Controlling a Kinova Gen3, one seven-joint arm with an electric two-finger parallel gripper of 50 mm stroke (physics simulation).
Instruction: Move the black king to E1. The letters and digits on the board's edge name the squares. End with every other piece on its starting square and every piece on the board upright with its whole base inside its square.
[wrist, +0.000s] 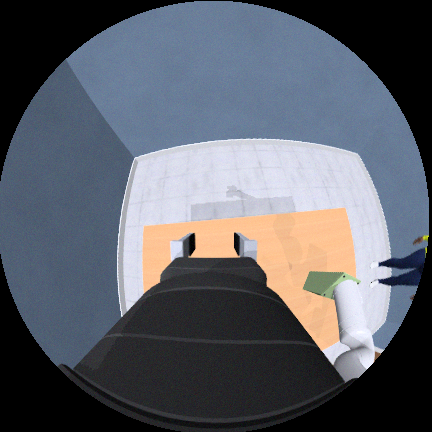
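Where they show: gripper, fingertip midpoint: (214, 240); arm's base at its link origin: (343, 288).
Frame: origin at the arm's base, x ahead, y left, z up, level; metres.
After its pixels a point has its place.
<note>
My gripper (214, 240) {x 0.460, y -0.123, z 0.214 m} is open, with its two fingers wide apart and no object between them. It hangs over the wooden table (240, 230) {x 0.394, y -0.232, z -0.196 m}, and the table's wood shows between the fingertips. The black king, the other pieces and the chessboard with its letters and digits do not show in the wrist view. The dark gripper body covers the lower middle of the view and hides the part of the table behind it.
A green block-like base (320, 283) {x 0.065, y -0.019, z -0.073 m} with a white robot arm link (348, 307) {x 0.060, y 0.043, z 0.094 m} stands at the right of the table. Beyond the table are the light tiled floor (250, 165) and blue-grey walls. A person's legs (402, 262) show at the right edge.
</note>
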